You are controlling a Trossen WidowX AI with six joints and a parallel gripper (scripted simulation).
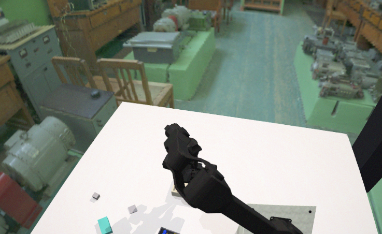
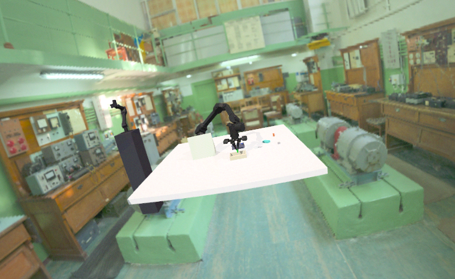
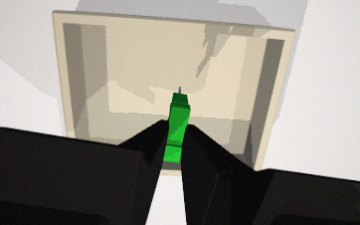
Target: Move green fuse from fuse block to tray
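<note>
My gripper tip is now 1 cm above the green fuse. Also, from my gripper tip: yellow fuse: 23 cm to the left, 3 cm below, 1 cm ahead; tray: 6 cm below; blue fuse: 22 cm to the left, 4 cm ahead, 3 cm below.
</note>
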